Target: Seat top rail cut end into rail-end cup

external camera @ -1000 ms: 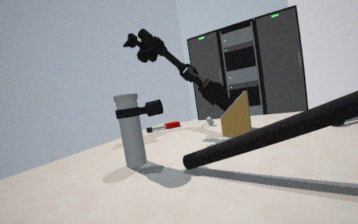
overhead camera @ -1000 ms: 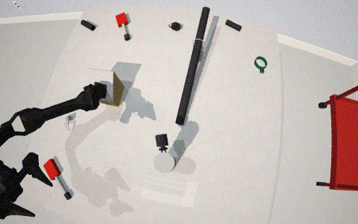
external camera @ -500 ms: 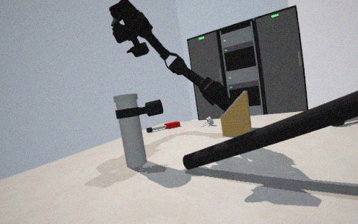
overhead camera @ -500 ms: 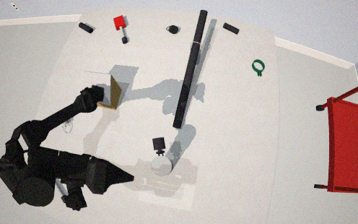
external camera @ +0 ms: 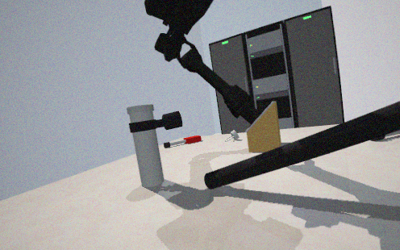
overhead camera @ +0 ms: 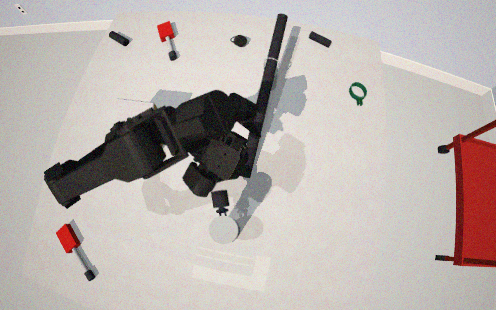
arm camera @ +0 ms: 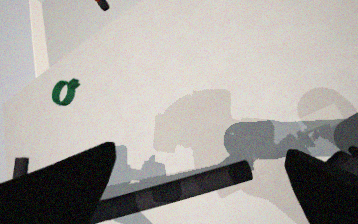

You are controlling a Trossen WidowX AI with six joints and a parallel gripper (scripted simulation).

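Right now the rail-end cup is 150 mm below my gripper tip, 90 mm to the right of it and 40 mm behind it.
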